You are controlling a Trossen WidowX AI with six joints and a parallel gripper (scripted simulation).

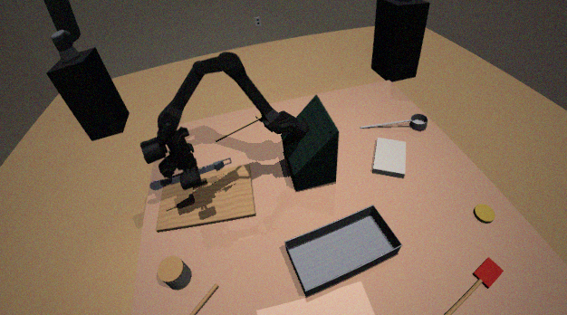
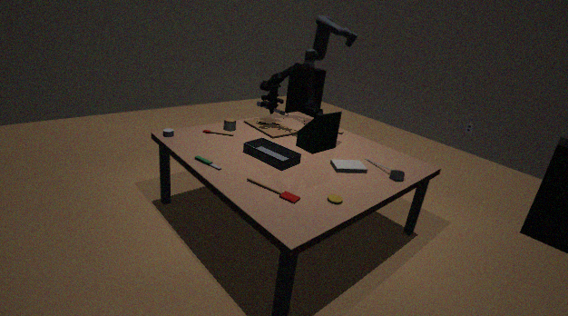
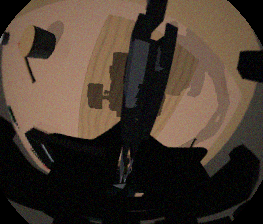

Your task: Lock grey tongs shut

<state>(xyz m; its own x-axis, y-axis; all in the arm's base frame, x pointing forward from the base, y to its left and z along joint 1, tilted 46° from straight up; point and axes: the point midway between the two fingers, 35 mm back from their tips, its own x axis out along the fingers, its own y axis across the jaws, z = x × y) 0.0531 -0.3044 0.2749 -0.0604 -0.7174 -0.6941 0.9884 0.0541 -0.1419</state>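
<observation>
My gripper tip is 10 mm to the right of the wooden board and 100 mm above it. Round my gripper tip: tan-topped cylinder 280 mm ahead, 110 mm to the right, 70 mm below; white block 60 mm ahead, 730 mm to the left, 90 mm below; roasting tin 350 mm ahead, 390 mm to the left, 80 mm below.
</observation>
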